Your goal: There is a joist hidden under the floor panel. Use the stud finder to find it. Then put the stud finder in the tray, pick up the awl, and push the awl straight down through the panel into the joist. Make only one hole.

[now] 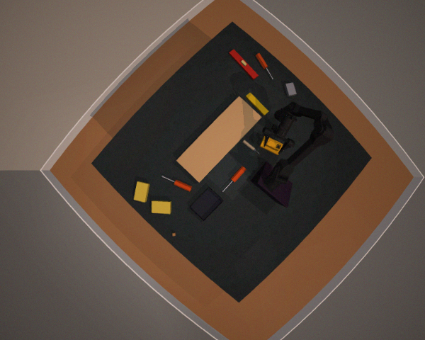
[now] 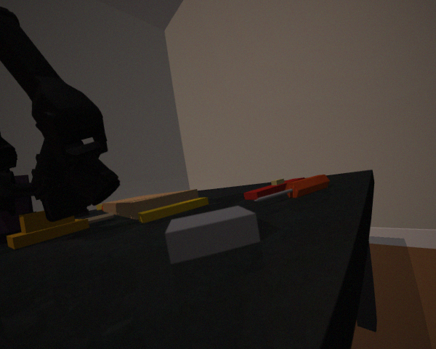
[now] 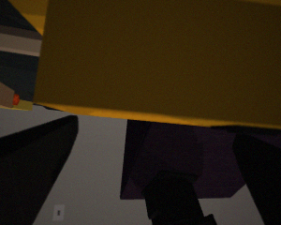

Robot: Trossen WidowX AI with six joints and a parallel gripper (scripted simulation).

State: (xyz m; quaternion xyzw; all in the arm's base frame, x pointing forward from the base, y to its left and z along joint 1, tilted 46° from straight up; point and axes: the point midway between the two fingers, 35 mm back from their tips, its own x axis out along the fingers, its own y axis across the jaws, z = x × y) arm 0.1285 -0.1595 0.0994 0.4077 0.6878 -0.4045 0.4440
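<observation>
My gripper tip is 4 cm to the left of the yellow stud finder and 2 cm above it. Also, from my gripper tip: awl (7 cm ahead, 6 cm to the left, 5 cm below); stud finder light (5 cm to the right, 1 cm behind); yellow bar (25 cm ahead, 15 cm to the right, 5 cm below).
</observation>
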